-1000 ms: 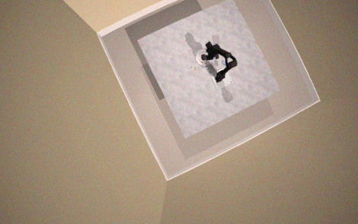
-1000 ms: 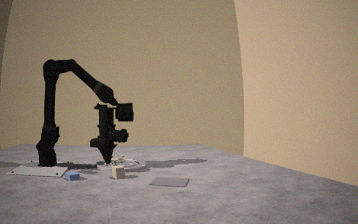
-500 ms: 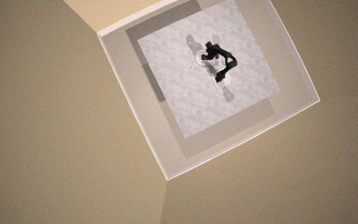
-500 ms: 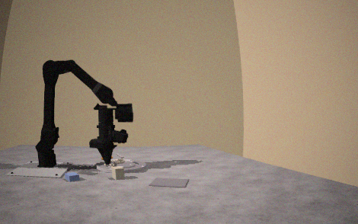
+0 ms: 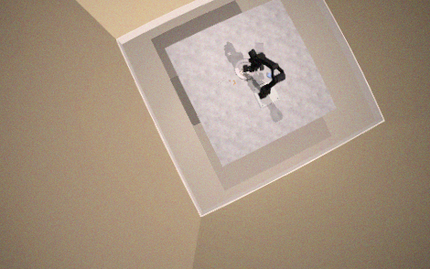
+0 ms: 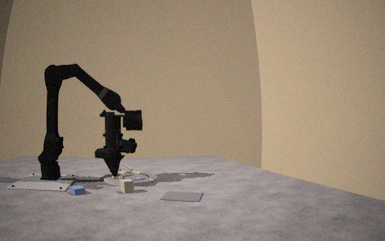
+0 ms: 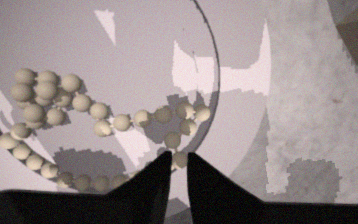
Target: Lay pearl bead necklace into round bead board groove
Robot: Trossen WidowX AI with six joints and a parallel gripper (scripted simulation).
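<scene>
My gripper tip is now 50 mm short of the round bead board, 40 mm to the right of it and 10 mm above it. Round my gripper tip: flat grey plate 200 mm ahead, 190 mm to the right, 20 mm below; then cream cube 50 mm ahead, 130 mm to the right; then blue block 100 mm behind, 160 mm to the right, 10 mm below.
</scene>
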